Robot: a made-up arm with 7 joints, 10 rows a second.
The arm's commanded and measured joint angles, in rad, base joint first. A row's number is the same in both.
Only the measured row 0 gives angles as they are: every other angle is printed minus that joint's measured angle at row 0.
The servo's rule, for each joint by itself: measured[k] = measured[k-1] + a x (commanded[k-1-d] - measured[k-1]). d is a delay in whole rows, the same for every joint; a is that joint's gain. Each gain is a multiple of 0.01, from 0.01 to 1. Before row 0 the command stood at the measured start. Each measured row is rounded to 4 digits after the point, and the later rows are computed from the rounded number. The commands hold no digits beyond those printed.
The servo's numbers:
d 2
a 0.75 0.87 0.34 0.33 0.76 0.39 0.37
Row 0, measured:
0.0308 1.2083 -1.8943 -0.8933 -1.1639 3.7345 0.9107
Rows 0 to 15, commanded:
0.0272 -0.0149 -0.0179 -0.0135 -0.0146 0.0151 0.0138
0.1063 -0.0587 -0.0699 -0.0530 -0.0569 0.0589 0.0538
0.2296 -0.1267 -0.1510 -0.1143 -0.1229 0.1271 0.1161
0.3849 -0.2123 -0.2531 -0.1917 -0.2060 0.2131 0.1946
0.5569 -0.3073 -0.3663 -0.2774 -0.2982 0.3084 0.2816
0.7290 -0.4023 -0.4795 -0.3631 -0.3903 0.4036 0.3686
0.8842 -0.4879 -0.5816 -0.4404 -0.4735 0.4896 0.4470
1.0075 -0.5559 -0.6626 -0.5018 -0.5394 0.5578 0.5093
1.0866 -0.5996 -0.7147 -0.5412 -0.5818 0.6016 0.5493
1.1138 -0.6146 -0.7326 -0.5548 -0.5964 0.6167 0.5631
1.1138 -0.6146 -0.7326 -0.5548 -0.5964 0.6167 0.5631
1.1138 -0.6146 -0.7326 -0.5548 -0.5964 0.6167 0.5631
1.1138 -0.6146 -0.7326 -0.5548 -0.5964 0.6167 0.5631
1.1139 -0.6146 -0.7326 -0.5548 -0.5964 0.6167 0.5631
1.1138 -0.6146 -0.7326 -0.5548 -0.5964 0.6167 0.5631
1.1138 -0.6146 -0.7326 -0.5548 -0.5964 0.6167 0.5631
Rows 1 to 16, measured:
0.0000 0.0000 0.0000 0.0000 0.0000 0.0000 0.0000
0.0000 0.0000 0.0000 0.0000 0.0000 0.0000 0.0000
0.0204 -0.0130 -0.0061 -0.0045 -0.0111 0.0059 0.0051
0.0848 -0.0528 -0.0278 -0.0205 -0.0459 0.0266 0.0231
0.1934 -0.1171 -0.0697 -0.0515 -0.1044 0.0658 0.0575
0.3370 -0.1999 -0.1321 -0.0978 -0.1816 0.1232 0.1082
0.5019 -0.2933 -0.2117 -0.1571 -0.2702 0.1954 0.1724
0.6722 -0.3881 -0.3028 -0.2251 -0.3615 0.2766 0.2450
0.8312 -0.4749 -0.3976 -0.2961 -0.4466 0.3597 0.3197
0.9634 -0.5454 -0.4877 -0.3640 -0.5171 0.4370 0.3899
1.0558 -0.5926 -0.5649 -0.4225 -0.5663 0.5012 0.4489
1.0993 -0.6117 -0.6219 -0.4662 -0.5892 0.5462 0.4912
1.1102 -0.6142 -0.6595 -0.4954 -0.5947 0.5737 0.5178
1.1129 -0.6145 -0.6844 -0.5150 -0.5960 0.5905 0.5346
1.1136 -0.6146 -0.7008 -0.5281 -0.5963 0.6007 0.5451
1.1138 -0.6146 -0.7116 -0.5369 -0.5964 0.6069 0.5518

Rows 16 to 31, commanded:
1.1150 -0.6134 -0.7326 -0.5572 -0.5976 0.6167 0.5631
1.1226 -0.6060 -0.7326 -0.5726 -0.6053 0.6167 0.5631
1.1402 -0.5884 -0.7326 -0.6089 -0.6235 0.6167 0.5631
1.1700 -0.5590 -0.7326 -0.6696 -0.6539 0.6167 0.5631
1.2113 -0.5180 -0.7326 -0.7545 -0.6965 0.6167 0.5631
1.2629 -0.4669 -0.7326 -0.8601 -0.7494 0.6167 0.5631
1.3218 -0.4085 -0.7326 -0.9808 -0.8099 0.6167 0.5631
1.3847 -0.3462 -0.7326 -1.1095 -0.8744 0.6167 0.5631
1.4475 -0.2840 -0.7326 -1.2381 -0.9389 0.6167 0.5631
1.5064 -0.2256 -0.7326 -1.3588 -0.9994 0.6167 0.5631
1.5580 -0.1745 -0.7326 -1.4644 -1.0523 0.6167 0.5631
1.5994 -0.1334 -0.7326 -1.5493 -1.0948 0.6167 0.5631
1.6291 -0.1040 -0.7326 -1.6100 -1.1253 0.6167 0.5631
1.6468 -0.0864 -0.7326 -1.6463 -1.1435 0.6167 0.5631
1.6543 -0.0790 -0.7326 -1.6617 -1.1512 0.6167 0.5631
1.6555 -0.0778 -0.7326 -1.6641 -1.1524 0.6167 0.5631
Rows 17 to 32, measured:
1.1138 -0.6146 -0.7187 -0.5428 -0.5964 0.6107 0.5560
1.1138 -0.6146 -0.7234 -0.5468 -0.5964 0.6130 0.5586
1.1147 -0.6136 -0.7265 -0.5502 -0.5973 0.6144 0.5603
1.1206 -0.6070 -0.7286 -0.5576 -0.6034 0.6153 0.5613
1.1353 -0.5908 -0.7300 -0.5745 -0.6187 0.6158 0.5620
1.1613 -0.5631 -0.7309 -0.6059 -0.6455 0.6162 0.5624
1.1988 -0.5239 -0.7315 -0.6549 -0.6843 0.6164 0.5627
1.2469 -0.4743 -0.7319 -0.7226 -0.7338 0.6165 0.5628
1.3031 -0.4171 -0.7321 -0.8078 -0.7916 0.6166 0.5629
1.3643 -0.3554 -0.7323 -0.9074 -0.8545 0.6166 0.5630
1.4267 -0.2933 -0.7324 -1.0165 -0.9186 0.6166 0.5630
1.4865 -0.2344 -0.7325 -1.1295 -0.9800 0.6166 0.5630
1.5401 -0.1823 -0.7325 -1.2400 -1.0349 0.6166 0.5630
1.5846 -0.1398 -0.7325 -1.3421 -1.0804 0.6166 0.5630
1.6180 -0.1087 -0.7325 -1.4305 -1.1145 0.6166 0.5630
1.6396 -0.0893 -0.7325 -1.5017 -1.1365 0.6166 0.5630

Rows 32 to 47, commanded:
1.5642 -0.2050 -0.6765 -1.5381 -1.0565 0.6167 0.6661
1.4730 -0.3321 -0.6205 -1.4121 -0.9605 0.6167 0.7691
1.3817 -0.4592 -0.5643 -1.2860 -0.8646 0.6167 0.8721
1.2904 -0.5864 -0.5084 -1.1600 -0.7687 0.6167 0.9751
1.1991 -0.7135 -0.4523 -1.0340 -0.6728 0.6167 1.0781
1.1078 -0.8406 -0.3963 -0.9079 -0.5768 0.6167 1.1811
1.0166 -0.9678 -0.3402 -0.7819 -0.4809 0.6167 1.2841
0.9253 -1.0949 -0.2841 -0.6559 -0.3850 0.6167 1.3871
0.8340 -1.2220 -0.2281 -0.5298 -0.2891 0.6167 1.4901
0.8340 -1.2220 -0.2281 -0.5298 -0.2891 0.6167 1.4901
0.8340 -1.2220 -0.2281 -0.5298 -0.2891 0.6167 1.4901
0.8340 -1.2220 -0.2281 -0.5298 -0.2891 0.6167 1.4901
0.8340 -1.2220 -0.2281 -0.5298 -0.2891 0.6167 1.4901
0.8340 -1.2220 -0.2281 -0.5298 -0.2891 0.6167 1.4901
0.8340 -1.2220 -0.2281 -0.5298 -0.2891 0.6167 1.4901
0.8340 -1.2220 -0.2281 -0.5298 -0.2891 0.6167 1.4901
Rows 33 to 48, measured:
1.6506 -0.0803 -0.7325 -1.5545 -1.1477 0.6166 0.5630
1.6543 -0.0781 -0.7325 -1.5907 -1.1513 0.6166 0.5630
1.5867 -0.1885 -0.7135 -1.5733 -1.0793 0.6166 0.6011
1.5014 -0.3134 -0.6819 -1.5201 -0.9890 0.6166 0.6633
1.4116 -0.4402 -0.6419 -1.4428 -0.8945 0.6166 0.7406
1.3207 -0.5674 -0.5965 -1.3495 -0.7989 0.6166 0.8274
1.2295 -0.6945 -0.5475 -1.2454 -0.7031 0.6166 0.9202
1.1382 -0.8216 -0.4961 -1.1340 -0.6071 0.6166 1.0167
1.0470 -0.9488 -0.4431 -1.0178 -0.5112 0.6166 1.1156
0.9557 -1.0759 -0.3890 -0.8984 -0.4153 0.6166 1.2161
0.8644 -1.2030 -0.3343 -0.7768 -0.3194 0.6166 1.3175
0.8416 -1.2195 -0.2982 -0.6953 -0.2964 0.6166 1.3814
0.8359 -1.2217 -0.2744 -0.6407 -0.2909 0.6166 1.4216
0.8345 -1.2220 -0.2587 -0.6041 -0.2895 0.6166 1.4469
0.8341 -1.2220 -0.2483 -0.5796 -0.2892 0.6166 1.4629
0.8340 -1.2220 -0.2414 -0.5632 -0.2891 0.6166 1.4730

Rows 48 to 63, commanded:
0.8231 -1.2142 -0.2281 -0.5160 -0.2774 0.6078 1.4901
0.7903 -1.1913 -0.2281 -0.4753 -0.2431 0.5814 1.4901
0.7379 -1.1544 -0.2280 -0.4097 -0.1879 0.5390 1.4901
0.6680 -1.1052 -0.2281 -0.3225 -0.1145 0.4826 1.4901
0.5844 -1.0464 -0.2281 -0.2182 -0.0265 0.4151 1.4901
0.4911 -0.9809 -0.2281 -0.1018 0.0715 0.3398 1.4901
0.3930 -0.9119 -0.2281 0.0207 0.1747 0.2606 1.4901
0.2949 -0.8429 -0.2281 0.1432 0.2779 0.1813 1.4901
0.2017 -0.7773 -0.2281 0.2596 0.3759 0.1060 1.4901
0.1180 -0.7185 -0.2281 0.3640 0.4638 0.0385 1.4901
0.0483 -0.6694 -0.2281 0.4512 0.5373 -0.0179 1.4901
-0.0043 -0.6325 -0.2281 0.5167 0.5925 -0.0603 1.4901
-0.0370 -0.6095 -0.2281 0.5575 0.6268 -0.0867 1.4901
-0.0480 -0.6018 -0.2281 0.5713 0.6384 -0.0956 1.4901
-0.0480 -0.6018 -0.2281 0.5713 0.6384 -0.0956 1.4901
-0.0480 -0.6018 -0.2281 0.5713 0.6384 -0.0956 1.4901
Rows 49 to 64, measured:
0.8340 -1.2220 -0.2369 -0.5522 -0.2891 0.6166 1.4793
0.8340 -1.2220 -0.2339 -0.5448 -0.2891 0.6166 1.4833
0.8258 -1.2152 -0.2319 -0.5353 -0.2802 0.6132 1.4858
0.7992 -1.1944 -0.2306 -0.5155 -0.2520 0.6008 1.4874
0.7532 -1.1596 -0.2297 -0.4806 -0.2033 0.5767 1.4884
0.6893 -1.1123 -0.2292 -0.4284 -0.1358 0.5400 1.4890
0.6106 -1.0550 -0.2288 -0.3590 -0.0527 0.4913 1.4894
0.5210 -0.9905 -0.2286 -0.2741 0.0417 0.4322 1.4897
0.4250 -0.9221 -0.2284 -0.1768 0.1428 0.3653 1.4898
0.3274 -0.8532 -0.2283 -0.0712 0.2455 0.2935 1.4899
0.2331 -0.7872 -0.2282 0.0380 0.3446 0.2204 1.4900
0.1468 -0.7274 -0.2282 0.1456 0.4352 0.1495 1.4900
0.0729 -0.6769 -0.2282 0.2464 0.5128 0.0842 1.4900
0.0150 -0.6383 -0.2282 0.3356 0.5734 0.0278 1.4900
-0.0240 -0.6132 -0.2282 0.4088 0.6140 -0.0169 1.4900
-0.0420 -0.6033 -0.2282 0.4624 0.6325 -0.0476 1.4900

